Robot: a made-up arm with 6 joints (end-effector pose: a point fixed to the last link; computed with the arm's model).
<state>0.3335 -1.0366 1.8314 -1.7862 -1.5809 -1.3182</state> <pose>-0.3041 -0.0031 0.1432 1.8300 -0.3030 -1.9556</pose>
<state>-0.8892 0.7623 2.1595 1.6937 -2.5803 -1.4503</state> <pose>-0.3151 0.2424 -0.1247 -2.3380 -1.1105 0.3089</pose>
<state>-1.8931 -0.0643 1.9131 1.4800 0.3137 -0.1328</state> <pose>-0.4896 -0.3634 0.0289 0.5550 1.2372 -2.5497</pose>
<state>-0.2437 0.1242 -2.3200 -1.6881 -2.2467 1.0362</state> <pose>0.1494 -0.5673 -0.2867 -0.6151 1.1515 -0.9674</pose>
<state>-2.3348 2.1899 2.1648 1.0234 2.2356 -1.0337</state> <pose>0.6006 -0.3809 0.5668 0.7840 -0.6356 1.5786</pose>
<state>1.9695 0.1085 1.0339 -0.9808 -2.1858 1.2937</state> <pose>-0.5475 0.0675 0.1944 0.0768 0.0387 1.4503</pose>
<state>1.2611 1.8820 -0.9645 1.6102 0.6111 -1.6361</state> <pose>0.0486 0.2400 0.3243 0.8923 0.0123 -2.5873</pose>
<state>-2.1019 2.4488 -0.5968 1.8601 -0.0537 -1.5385</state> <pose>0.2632 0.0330 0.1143 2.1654 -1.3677 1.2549</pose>
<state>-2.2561 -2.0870 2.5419 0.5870 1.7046 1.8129</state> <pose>0.0179 -0.9638 -0.4612 -1.7082 -1.2331 1.7863</pose>
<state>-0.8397 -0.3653 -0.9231 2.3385 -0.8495 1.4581</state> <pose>-0.2220 -0.2557 0.3399 -0.6610 1.4253 1.3317</pose>
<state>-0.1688 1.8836 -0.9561 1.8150 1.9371 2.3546</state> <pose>-0.1282 0.5270 0.3815 -0.1722 -0.8544 -0.4846</pose>
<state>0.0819 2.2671 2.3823 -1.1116 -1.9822 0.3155</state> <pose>-0.3777 -0.6026 0.2921 0.0579 -0.6896 -2.0524</pose>
